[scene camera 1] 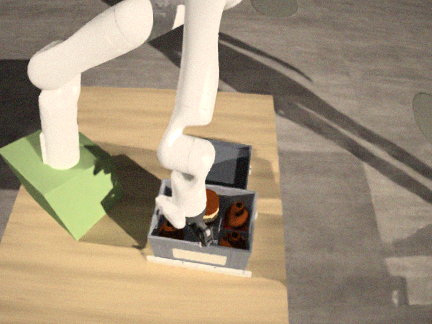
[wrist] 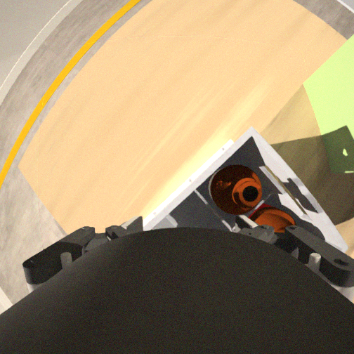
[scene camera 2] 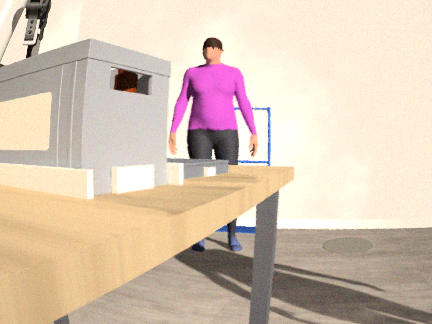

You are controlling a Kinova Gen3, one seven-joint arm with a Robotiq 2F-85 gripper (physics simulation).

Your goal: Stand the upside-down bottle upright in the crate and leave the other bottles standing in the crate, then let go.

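Frame: origin at the arm's base, x ahead, y left, z up, level; centimetres.
Seen in the pictures: gripper, fingertip midpoint: (scene camera 1: 191, 231) (scene camera 2: 29, 53); arm's base, link origin: (scene camera 1: 62, 157).
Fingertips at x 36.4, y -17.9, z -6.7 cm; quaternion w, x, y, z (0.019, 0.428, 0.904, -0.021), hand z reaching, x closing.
Pixels of each thing's top centre, then the offset from my fingertips to it.
- grey crate, top centre: (scene camera 2: 66, 66) (scene camera 1: 204, 213) dx +3.3, dy +6.1, dz -1.6 cm
- upside-down bottle, top centre: (scene camera 1: 206, 200) dx +3.7, dy +10.8, dz -2.8 cm
The grey crate (scene camera 1: 162, 248) (scene camera 2: 125, 125) (wrist: 295, 190) stands on the table. The upside-down bottle (scene camera 1: 212, 204), base up with a cream band, is in its back middle compartment, partly hidden by the arm. Upright brown bottles show at the back right (scene camera 1: 236, 216), front right (scene camera 1: 233, 240) and front left (scene camera 1: 170, 229) (wrist: 235, 190); another bottle (wrist: 274, 219) is partly covered by a finger in the wrist view. My gripper (scene camera 1: 205, 241) (scene camera 2: 34, 47) (wrist: 188, 226) is open and empty, over the front middle compartment, in front of the upside-down bottle. Its fingertips are near rim height; their exact depth is hidden.
A dark grey tray (scene camera 1: 231, 162) (scene camera 2: 200, 168) lies behind the crate. White strips (scene camera 1: 197, 266) (scene camera 2: 132, 178) edge the crate's foot. A green block (scene camera 1: 60, 187) (wrist: 330, 100) carries the arm's base at the left. A person (scene camera 2: 214, 95) stands beyond the table near a blue frame (scene camera 2: 269, 135).
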